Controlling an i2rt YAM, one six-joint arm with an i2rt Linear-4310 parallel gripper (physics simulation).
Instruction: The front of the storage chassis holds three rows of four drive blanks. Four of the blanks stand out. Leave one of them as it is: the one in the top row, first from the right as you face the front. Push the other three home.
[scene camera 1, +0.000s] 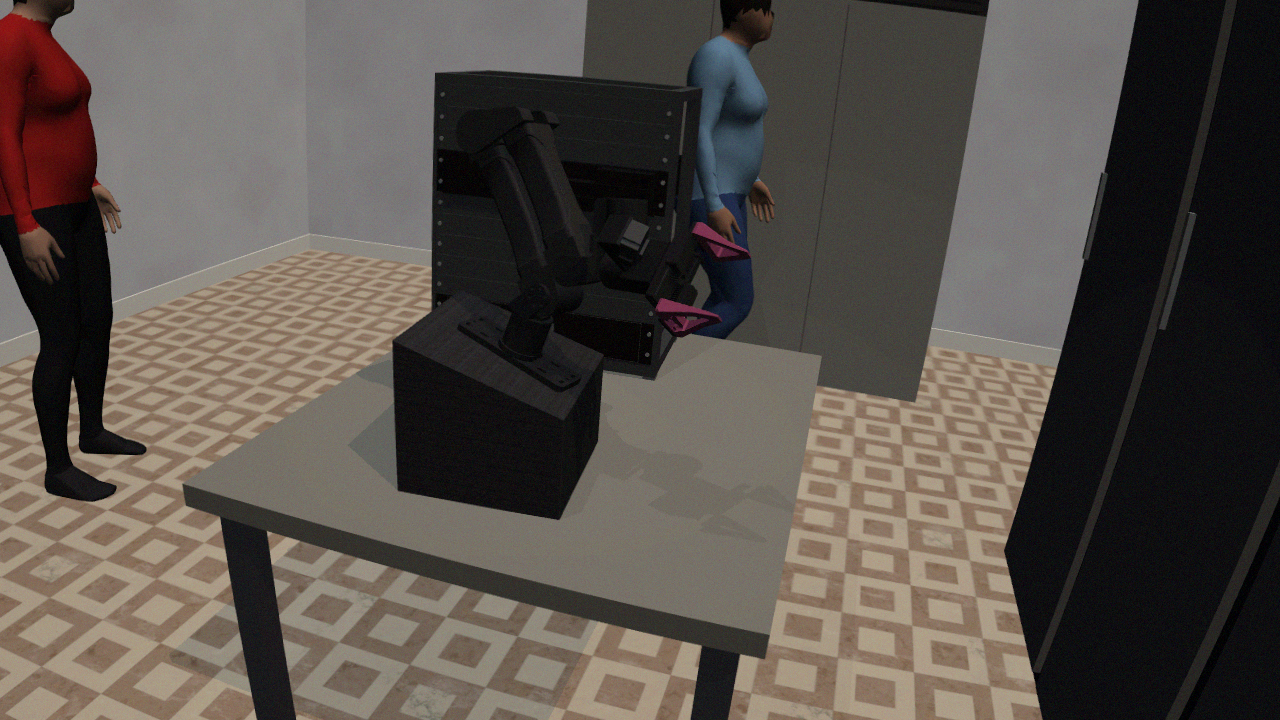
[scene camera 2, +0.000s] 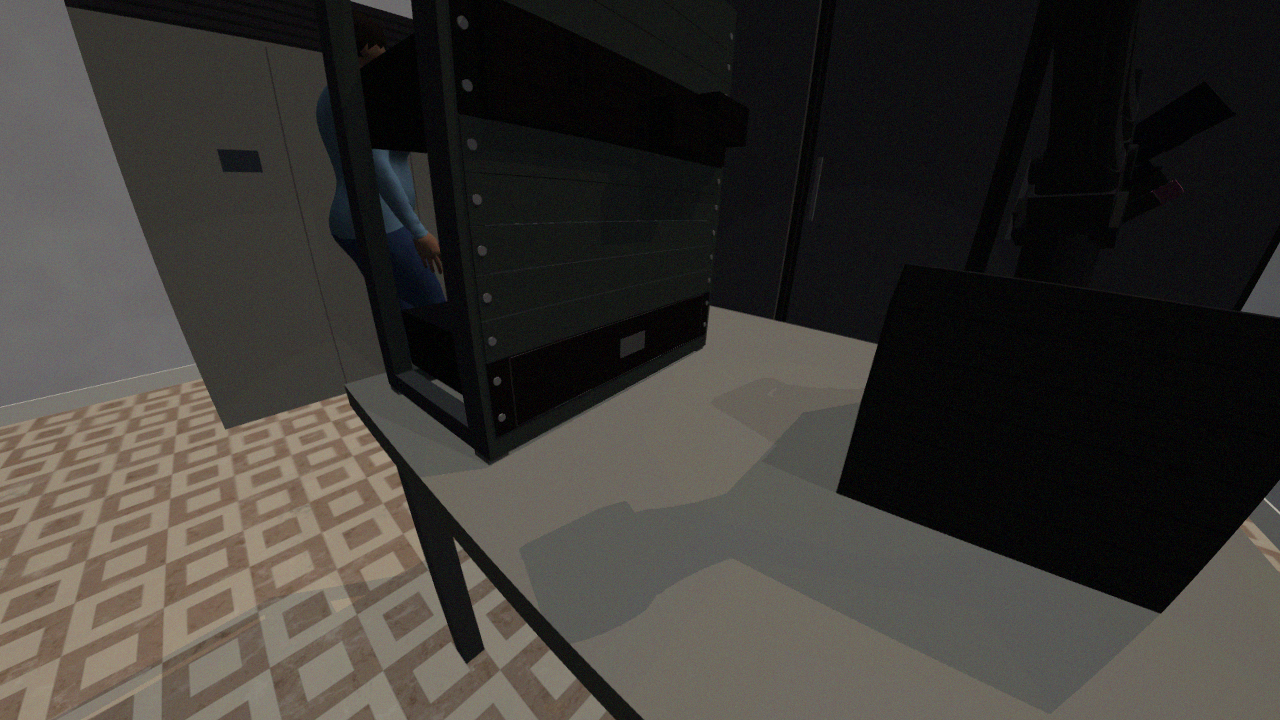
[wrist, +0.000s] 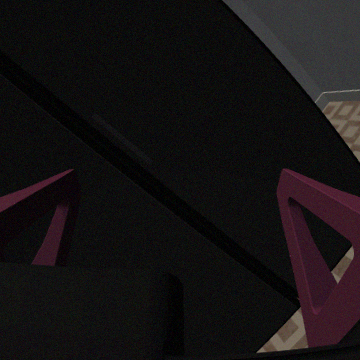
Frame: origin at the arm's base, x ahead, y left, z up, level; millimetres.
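Seen in the pictures: gripper, fingertip midpoint: (scene camera 1: 734, 286) (wrist: 178, 180); arm's base, link origin: (scene camera 1: 517, 355) (scene camera 2: 1039, 315).
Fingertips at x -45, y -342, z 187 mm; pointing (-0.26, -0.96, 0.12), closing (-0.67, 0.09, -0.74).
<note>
Pixels of each thing's top centre, then the offset from my fingertips to it. "spot": a spot on its surface instead. Level surfaces: height alone.
- dark band, surface spot: (scene camera 2: 572, 80) spot: dx +422, dy +672, dz +7 mm
- rack, top centre: (scene camera 1: 573, 79) dx +602, dy +580, dz +204 mm
- dark block, top centre: (scene camera 2: 698, 124) (scene camera 1: 629, 182) dx +511, dy +390, dz +19 mm
- grey table, surface height: dz -385 mm
The storage chassis appears to be the dark band (scene camera 1: 460, 176) (scene camera 2: 572, 80) across the upper middle of the rack (scene camera 1: 554, 80) (scene camera 2: 458, 268). In scene camera 2 a dark block (scene camera 2: 729, 120) sticks out at its far right end. The separate blanks are too dark to tell apart, and the arm covers part of the band in scene camera 1. My gripper (scene camera 1: 733, 287) (wrist: 178, 180) is open, with its pink fingers wide apart and nothing between them. It is to the right of the rack's front in scene camera 1, above the table, pointing away from the chassis. The chassis does not show in the wrist view.
The arm stands on a dark slanted block (scene camera 1: 483, 429) (scene camera 2: 1056, 429) on the grey table (scene camera 1: 501, 559) (scene camera 2: 787, 635). A tall dark wardrobe (scene camera 1: 1065, 429) (scene camera 2: 760, 223) (wrist: 200, 125) stands beyond the table. Two people, in red (scene camera 1: 49, 116) and blue (scene camera 1: 733, 116), stand nearby.
</note>
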